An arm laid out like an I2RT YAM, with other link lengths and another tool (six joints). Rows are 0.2 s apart.
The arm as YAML. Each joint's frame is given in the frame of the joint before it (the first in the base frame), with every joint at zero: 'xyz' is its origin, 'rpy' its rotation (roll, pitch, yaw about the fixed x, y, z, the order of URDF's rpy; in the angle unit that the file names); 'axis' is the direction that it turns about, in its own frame. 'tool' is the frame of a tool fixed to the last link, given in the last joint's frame.
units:
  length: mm
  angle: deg
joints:
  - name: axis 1
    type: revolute
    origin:
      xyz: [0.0, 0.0, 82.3]
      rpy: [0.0, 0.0, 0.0]
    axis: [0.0, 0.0, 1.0]
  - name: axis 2
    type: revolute
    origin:
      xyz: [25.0, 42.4, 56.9]
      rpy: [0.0, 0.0, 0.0]
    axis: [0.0, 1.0, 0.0]
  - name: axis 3
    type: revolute
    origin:
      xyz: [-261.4, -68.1, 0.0]
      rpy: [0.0, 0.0, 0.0]
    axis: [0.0, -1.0, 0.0]
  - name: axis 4
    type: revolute
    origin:
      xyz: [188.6, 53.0, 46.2]
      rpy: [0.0, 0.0, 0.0]
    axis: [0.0, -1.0, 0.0]
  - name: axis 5
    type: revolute
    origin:
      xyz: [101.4, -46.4, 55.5]
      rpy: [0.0, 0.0, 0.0]
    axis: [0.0, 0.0, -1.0]
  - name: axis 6
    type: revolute
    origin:
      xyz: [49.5, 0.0, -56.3]
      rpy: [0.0, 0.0, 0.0]
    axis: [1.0, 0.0, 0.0]
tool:
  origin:
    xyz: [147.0, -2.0, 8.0]
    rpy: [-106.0, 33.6, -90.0]
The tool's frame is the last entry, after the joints.
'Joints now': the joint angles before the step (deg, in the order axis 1, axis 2, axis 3, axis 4, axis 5, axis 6). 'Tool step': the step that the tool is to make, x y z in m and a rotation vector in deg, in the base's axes. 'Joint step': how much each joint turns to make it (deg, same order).
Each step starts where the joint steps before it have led.
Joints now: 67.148, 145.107, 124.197, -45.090, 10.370, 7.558
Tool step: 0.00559, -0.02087, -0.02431, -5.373, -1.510, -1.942
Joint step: -0.001, 2.544, -0.008, -1.927, 3.949, 0.526
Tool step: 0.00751, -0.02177, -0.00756, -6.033, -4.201, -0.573
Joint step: 0.526, 0.969, -0.269, -2.460, 6.236, -0.874
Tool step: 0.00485, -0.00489, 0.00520, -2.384, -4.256, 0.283
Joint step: 0.966, -0.260, -0.783, 0.168, 4.842, -0.703
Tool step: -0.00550, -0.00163, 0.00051, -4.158, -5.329, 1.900
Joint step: 2.630, 0.879, -0.435, -0.261, 6.405, -1.054
